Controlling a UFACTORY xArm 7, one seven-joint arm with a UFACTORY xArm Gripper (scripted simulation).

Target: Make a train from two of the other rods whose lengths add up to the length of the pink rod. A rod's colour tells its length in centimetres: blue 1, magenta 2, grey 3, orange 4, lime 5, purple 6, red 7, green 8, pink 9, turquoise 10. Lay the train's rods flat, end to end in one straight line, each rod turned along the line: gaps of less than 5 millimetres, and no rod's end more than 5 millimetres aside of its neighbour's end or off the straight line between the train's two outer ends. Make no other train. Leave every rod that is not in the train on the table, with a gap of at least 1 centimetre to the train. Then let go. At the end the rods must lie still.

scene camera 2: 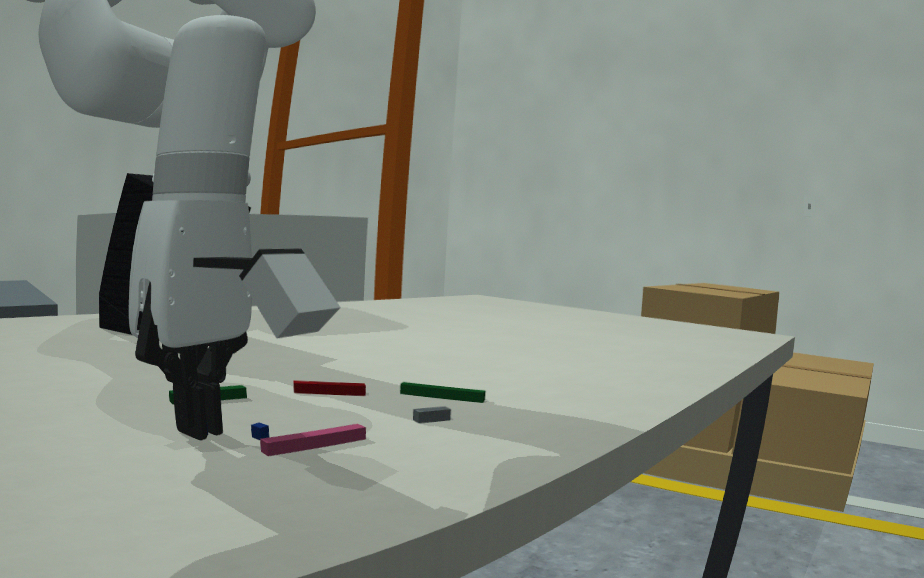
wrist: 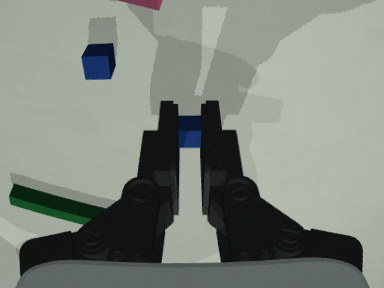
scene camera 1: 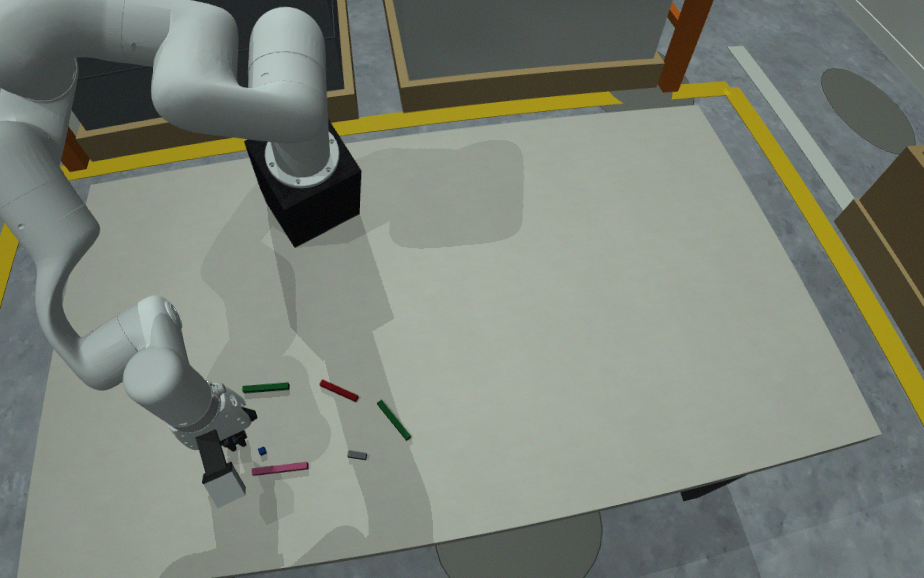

Note:
In view: my gripper (scene camera 2: pixel 199 433), a green rod (wrist: pixel 55 206) and a red rod (scene camera 2: pixel 304 387).
My gripper is seen too in the wrist view (wrist: pixel 189 125) and in scene camera 1 (scene camera 1: pixel 237 440). The wrist view does not show the red rod: it is out of frame.

